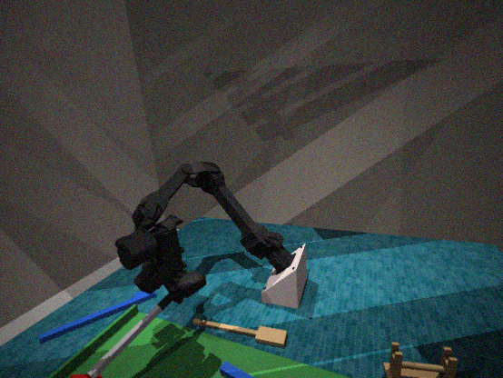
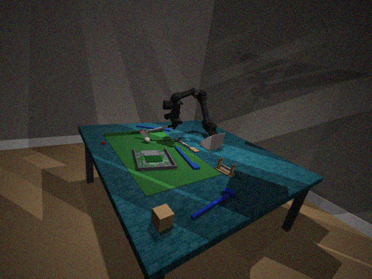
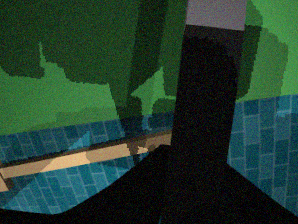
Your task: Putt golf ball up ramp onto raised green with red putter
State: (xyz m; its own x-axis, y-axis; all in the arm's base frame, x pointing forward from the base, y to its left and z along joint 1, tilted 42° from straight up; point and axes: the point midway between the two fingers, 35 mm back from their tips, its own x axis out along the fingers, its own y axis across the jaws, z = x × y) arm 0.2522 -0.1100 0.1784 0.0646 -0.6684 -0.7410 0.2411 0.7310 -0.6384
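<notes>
My gripper tip is 120 mm short of the red putter, 30 mm to the left of it and 10 mm above it. The rest, counted from my gripper tip: wooden cube 720 mm to the left, 460 mm ahead, 60 mm below; then wooden rack 530 mm to the left, 70 mm behind, 60 mm below; then white golf ball 220 mm ahead, 70 mm below, 10 mm to the left.
</notes>
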